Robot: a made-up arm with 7 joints.
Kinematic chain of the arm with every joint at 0, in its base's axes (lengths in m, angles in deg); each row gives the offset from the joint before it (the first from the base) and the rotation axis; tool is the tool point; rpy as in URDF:
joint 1: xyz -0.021 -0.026 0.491 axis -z
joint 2: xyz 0 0.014 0.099 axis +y
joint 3: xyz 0 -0.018 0.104 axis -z
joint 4: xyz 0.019 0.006 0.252 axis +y
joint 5: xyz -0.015 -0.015 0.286 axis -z
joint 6: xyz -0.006 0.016 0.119 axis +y
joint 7: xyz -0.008 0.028 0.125 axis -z
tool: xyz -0.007 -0.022 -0.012 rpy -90 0 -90
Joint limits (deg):
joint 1: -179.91..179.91
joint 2: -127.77..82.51
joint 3: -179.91..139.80
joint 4: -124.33..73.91
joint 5: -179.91..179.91
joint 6: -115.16..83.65
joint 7: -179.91..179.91
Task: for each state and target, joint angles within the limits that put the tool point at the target. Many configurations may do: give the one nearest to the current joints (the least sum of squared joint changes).
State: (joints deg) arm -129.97 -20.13 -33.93 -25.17 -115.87 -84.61 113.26
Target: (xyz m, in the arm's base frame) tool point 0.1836 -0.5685 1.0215
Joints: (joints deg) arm -90.38 -41.10 -19.76 -29.14 -114.23 -87.27 112.78
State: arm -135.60 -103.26 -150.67 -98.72 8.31 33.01 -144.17
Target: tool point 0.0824 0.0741 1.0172
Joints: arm -143.83 -75.98 -166.70 -122.42 8.43 26.76 -144.12
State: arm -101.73 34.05 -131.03 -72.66 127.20 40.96 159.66
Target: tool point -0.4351 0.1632 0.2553
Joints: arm -147.80 69.04 -174.88 -94.91 131.98 47.17 160.77
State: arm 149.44 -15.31 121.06 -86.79 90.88 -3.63 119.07
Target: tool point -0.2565 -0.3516 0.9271
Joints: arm 167.09 -18.76 139.80 -109.78 85.61 -12.40 117.27
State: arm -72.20 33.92 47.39 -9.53 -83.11 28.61 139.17
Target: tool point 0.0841 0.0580 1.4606
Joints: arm -60.37 5.52 52.23 13.31 -87.72 17.37 136.43
